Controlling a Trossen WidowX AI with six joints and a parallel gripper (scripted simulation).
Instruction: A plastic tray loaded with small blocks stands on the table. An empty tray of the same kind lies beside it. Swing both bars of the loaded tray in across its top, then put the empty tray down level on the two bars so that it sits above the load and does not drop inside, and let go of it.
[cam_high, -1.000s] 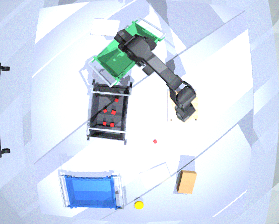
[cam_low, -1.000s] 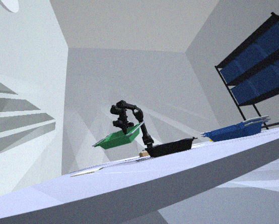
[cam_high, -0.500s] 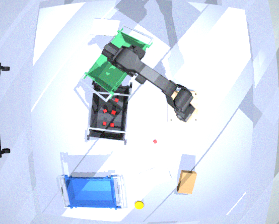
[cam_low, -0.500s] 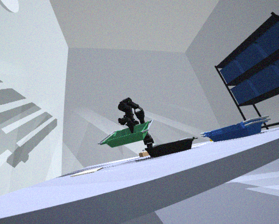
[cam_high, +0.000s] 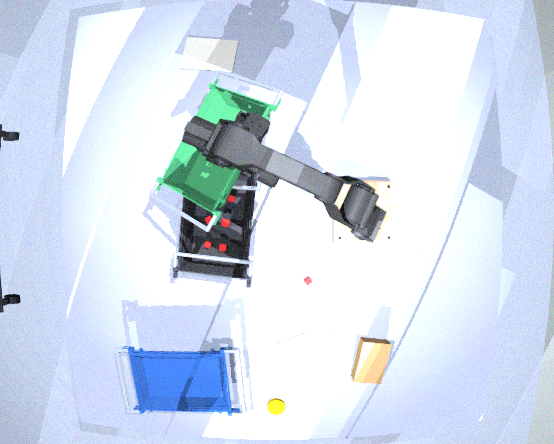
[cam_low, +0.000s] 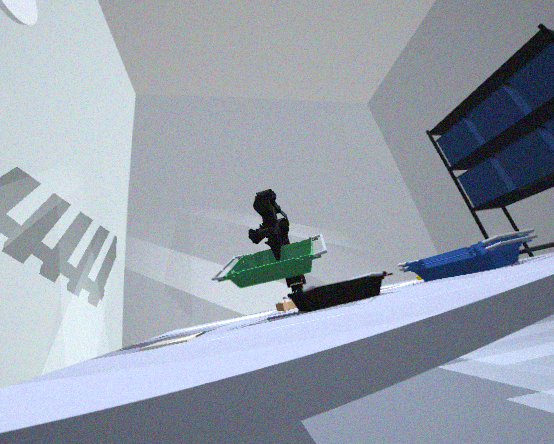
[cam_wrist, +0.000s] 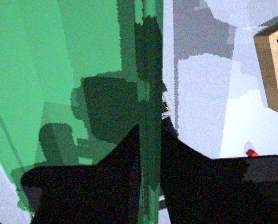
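Now: gripper tip 7 cm short of the green tray, 3 cm to the left of it and 1 cm above it. The rest, counted from my gripper tip: yellow disc: 11 cm behind, 66 cm to the left, 17 cm below; then red block: 17 cm behind, 28 cm to the left, 17 cm below; then tan box: 36 cm behind, 50 cm to the left, 15 cm below.
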